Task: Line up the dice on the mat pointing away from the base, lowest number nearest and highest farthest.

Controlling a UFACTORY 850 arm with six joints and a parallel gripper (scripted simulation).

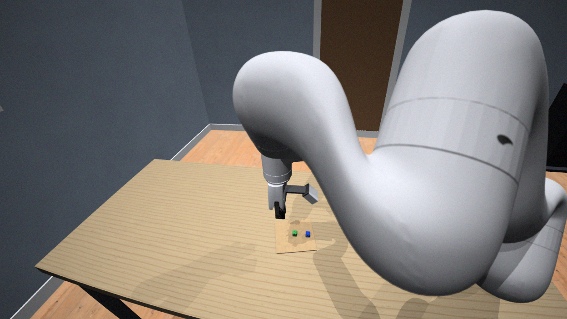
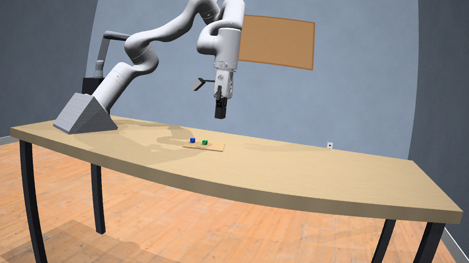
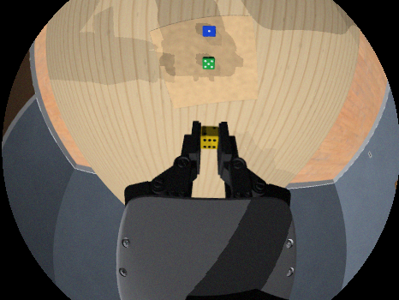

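Right now my hand is 50 mm past the green die and 110 mm above it. Round my hand: yellow die: 10 mm below; then blue die: 90 mm behind, 10 mm to the right, 110 mm below; then tan mat: 50 mm behind, 120 mm below.
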